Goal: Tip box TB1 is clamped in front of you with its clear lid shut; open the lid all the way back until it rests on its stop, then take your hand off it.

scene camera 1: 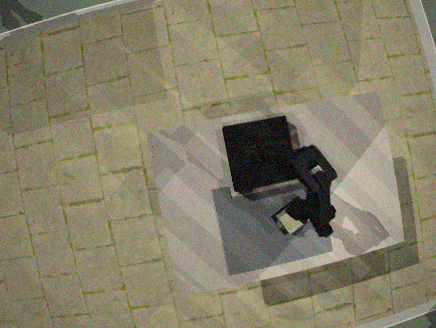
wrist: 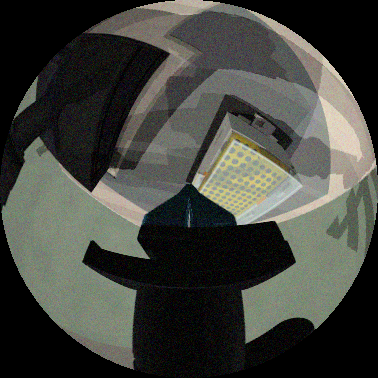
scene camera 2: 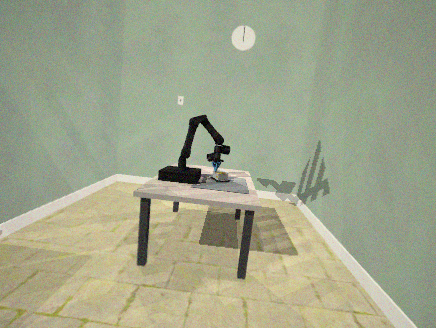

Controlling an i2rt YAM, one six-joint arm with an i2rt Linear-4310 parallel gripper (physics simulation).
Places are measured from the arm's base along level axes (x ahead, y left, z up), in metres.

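Pixels of known places: gripper, fingertip midpoint: [scene camera 1: 286,210] [wrist: 188,188] [scene camera 2: 215,171]; arm's base, link origin: [scene camera 1: 264,152] [wrist: 50,107] [scene camera 2: 181,169].
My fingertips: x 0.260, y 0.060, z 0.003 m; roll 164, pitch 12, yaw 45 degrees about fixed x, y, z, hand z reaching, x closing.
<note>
Ahead of a thing's pixels: the offset from my fingertips to its top centre. "pt": to the spot under its first point. Level surfaces: height alone.
Tip box TB1 @[0.036 m left, 0.038 m ahead, 0.010 m up] [scene camera 1: 290,223] [scene camera 2: 220,176] [wrist: 214,151] is a pale box with a yellow perforated rack on a dark base, with a latch-like bracket at one side. Its clear lid @[pt 0.061 m left, 0.005 m ahead, 0.010 m up] [wrist: 245,176] appears to lie shut over the yellow rack; its pale rim shows in the wrist view. My gripper [scene camera 2: 216,171] [wrist: 188,188] has blue fingers, pressed together and empty. In the wrist view the tips are just left of the box's near corner; whether they touch it I cannot tell. In scene camera 1 the arm hides the fingers.
The blue-grey mat @[0.071 m down] [scene camera 1: 240,250] [scene camera 2: 237,188] lies under the box on the pale table @[0.073 m down] [scene camera 1: 185,240] [scene camera 2: 195,198]. The robot's large black base [scene camera 1: 257,155] [scene camera 2: 179,174] [wrist: 95,100] stands beside the mat, and the arm reaches over the box.
</note>
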